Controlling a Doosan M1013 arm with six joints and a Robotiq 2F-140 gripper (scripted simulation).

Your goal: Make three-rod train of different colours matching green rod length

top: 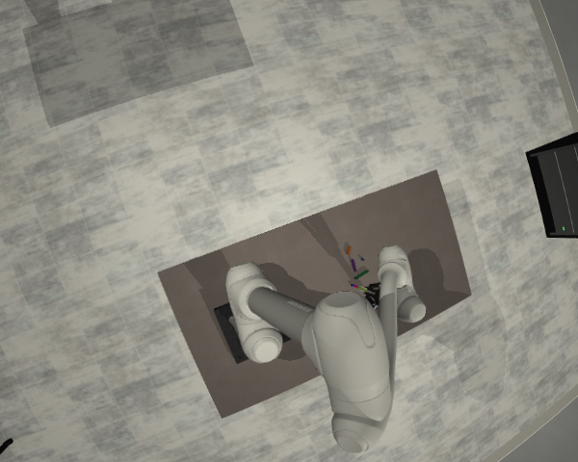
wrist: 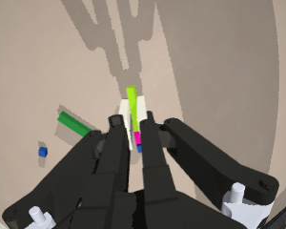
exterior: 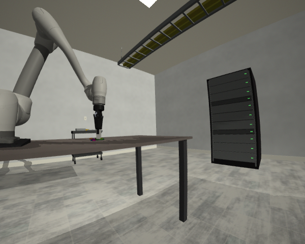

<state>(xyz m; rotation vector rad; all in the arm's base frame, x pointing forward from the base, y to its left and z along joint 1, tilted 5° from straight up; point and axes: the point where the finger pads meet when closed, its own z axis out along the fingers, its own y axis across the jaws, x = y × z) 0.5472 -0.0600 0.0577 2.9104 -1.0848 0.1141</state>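
The lime rod lies 30 mm below my hand. From my hand the other things lie so: magenta rod: 30 mm behind, 20 mm to the left, 40 mm below; purple rod: 120 mm to the left, 40 mm below; green rod: 20 mm ahead, 60 mm to the left, 40 mm below.
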